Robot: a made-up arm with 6 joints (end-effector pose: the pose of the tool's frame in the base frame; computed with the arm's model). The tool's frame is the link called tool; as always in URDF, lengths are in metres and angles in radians. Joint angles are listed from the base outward.
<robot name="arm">
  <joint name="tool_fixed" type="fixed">
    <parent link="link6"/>
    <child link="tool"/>
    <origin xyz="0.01 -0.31 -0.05"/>
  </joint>
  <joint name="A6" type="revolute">
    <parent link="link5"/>
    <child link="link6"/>
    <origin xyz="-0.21 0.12 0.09"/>
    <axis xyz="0 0 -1"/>
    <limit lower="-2.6" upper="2.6" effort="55" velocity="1.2"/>
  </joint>
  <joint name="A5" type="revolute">
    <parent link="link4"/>
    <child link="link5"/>
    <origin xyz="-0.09 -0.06 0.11"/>
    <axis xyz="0 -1 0"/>
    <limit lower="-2.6" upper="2.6" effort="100" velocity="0.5"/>
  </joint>
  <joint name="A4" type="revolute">
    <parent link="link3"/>
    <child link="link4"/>
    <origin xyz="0.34 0 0.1"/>
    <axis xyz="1 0 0"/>
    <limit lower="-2.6" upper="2.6" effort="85" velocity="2.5"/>
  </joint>
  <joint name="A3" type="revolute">
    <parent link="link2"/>
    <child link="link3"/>
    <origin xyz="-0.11 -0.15 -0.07"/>
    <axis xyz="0 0 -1"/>
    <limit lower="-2.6" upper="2.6" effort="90" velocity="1.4"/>
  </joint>
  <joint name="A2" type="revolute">
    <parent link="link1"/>
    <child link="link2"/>
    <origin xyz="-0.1 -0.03 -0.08"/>
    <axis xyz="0 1 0"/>
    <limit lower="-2.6" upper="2.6" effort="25" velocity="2.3"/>
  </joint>
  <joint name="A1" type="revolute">
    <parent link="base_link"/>
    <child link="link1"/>
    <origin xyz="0 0 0.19"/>
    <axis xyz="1 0 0"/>
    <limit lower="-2.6" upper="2.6" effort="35" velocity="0.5"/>
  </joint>
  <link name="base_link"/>
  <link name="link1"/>
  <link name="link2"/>
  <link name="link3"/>
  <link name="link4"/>
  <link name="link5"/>
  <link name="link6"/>
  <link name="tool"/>
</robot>
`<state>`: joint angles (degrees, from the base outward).
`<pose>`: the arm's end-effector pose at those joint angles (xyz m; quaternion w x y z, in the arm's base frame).
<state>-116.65 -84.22 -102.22 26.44 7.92 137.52</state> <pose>-0.3638 -0.1197 0.6965 0.5818 -0.6258 -0.4610 0.2393</pose>
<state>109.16 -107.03 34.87 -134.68 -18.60 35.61</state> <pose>-0.0810 0.0238 0.3555 0.3216 -0.0093 0.6771 -0.6619</pose>
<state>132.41 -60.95 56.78 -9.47 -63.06 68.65</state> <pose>-0.6502 0.0191 -0.0818 0.0352 -0.6295 -0.7743 0.0546</pose>
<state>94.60 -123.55 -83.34 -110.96 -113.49 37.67</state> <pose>0.1634 0.5345 0.5508 0.0304 -0.1926 -0.2077 0.9585</pose>
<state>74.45 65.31 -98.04 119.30 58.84 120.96</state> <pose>0.1166 -0.3418 0.0437 0.0655 -0.3090 0.9303 0.1865</pose>
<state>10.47 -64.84 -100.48 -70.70 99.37 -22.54</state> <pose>-0.3663 0.0606 0.1353 0.4729 0.3215 0.5886 -0.5715</pose>
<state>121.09 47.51 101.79 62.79 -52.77 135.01</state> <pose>-0.0147 -0.4058 -0.2129 0.1659 0.3044 -0.9346 0.0795</pose>
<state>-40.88 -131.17 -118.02 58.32 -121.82 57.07</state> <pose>-0.2779 0.2823 -0.2620 0.0058 0.8955 0.1788 0.4075</pose>
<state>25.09 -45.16 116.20 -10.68 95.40 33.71</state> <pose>-0.2744 -0.0381 -0.4128 0.0790 -0.2387 -0.3813 -0.8896</pose>
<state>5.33 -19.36 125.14 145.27 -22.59 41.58</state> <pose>-0.0570 -0.0356 -0.2206 0.0829 0.7763 -0.6014 -0.1695</pose>
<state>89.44 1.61 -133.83 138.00 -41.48 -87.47</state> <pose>-0.3872 0.0603 0.3261 0.8399 -0.2313 -0.1916 -0.4521</pose>
